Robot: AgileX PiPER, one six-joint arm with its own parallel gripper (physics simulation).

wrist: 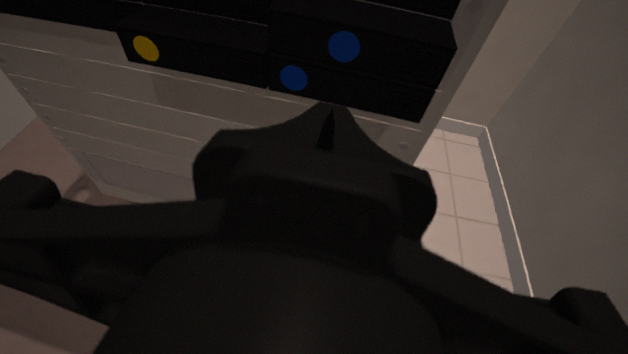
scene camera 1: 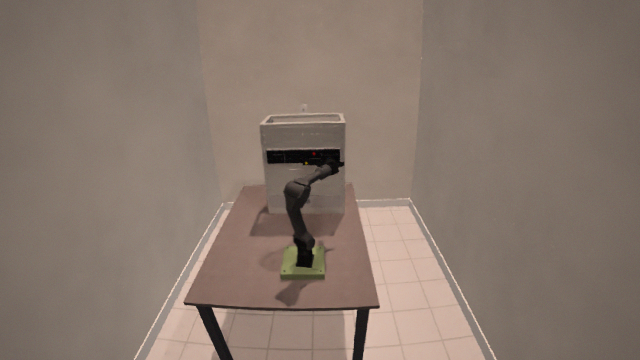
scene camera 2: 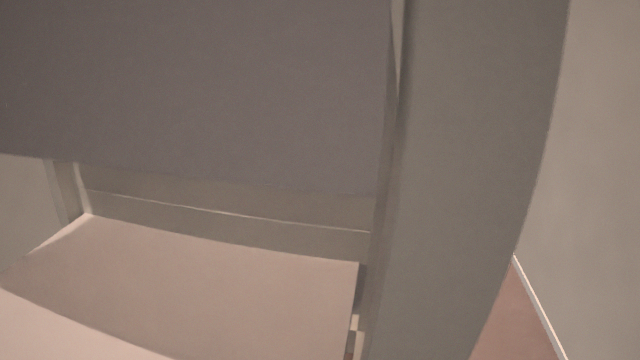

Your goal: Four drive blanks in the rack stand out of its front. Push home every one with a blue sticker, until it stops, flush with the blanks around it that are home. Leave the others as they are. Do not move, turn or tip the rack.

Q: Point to a pale rack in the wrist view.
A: At 133, 99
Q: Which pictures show the pale rack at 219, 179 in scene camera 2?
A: The wrist view, scene camera 1 and scene camera 2: all of them.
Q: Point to a pale rack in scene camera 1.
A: At 290, 150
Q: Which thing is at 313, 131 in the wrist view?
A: The gripper.
